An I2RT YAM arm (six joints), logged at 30 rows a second.
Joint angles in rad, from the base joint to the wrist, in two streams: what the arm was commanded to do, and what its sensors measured. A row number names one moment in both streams.
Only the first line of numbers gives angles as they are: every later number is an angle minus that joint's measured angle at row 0.
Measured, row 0: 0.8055, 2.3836, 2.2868, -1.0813, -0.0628, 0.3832
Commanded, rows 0 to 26: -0.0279, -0.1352, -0.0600, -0.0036, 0.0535, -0.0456; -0.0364, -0.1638, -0.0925, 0.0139, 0.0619, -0.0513; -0.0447, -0.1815, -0.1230, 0.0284, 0.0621, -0.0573; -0.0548, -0.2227, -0.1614, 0.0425, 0.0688, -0.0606; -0.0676, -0.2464, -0.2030, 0.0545, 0.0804, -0.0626; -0.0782, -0.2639, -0.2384, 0.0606, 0.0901, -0.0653; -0.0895, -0.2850, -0.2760, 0.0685, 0.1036, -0.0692; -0.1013, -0.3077, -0.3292, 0.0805, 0.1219, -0.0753; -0.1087, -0.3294, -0.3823, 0.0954, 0.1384, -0.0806; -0.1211, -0.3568, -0.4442, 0.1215, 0.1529, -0.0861; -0.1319, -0.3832, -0.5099, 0.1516, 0.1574, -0.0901; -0.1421, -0.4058, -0.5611, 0.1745, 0.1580, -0.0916; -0.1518, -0.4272, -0.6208, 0.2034, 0.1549, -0.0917; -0.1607, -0.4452, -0.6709, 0.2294, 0.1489, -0.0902; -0.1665, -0.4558, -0.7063, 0.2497, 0.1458, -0.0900; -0.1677, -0.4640, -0.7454, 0.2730, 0.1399, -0.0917; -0.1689, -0.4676, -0.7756, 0.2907, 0.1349, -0.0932; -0.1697, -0.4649, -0.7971, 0.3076, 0.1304, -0.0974; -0.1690, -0.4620, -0.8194, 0.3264, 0.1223, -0.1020; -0.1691, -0.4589, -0.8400, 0.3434, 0.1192, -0.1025; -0.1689, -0.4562, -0.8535, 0.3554, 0.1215, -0.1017; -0.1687, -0.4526, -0.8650, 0.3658, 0.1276, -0.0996; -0.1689, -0.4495, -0.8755, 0.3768, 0.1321, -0.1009; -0.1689, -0.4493, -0.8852, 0.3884, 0.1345, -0.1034; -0.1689, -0.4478, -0.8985, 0.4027, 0.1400, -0.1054; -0.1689, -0.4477, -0.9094, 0.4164, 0.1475, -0.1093; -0.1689, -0.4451, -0.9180, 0.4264, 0.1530, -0.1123
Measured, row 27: -0.1724, -0.4238, -0.8946, 0.3620, 0.1294, -0.0786
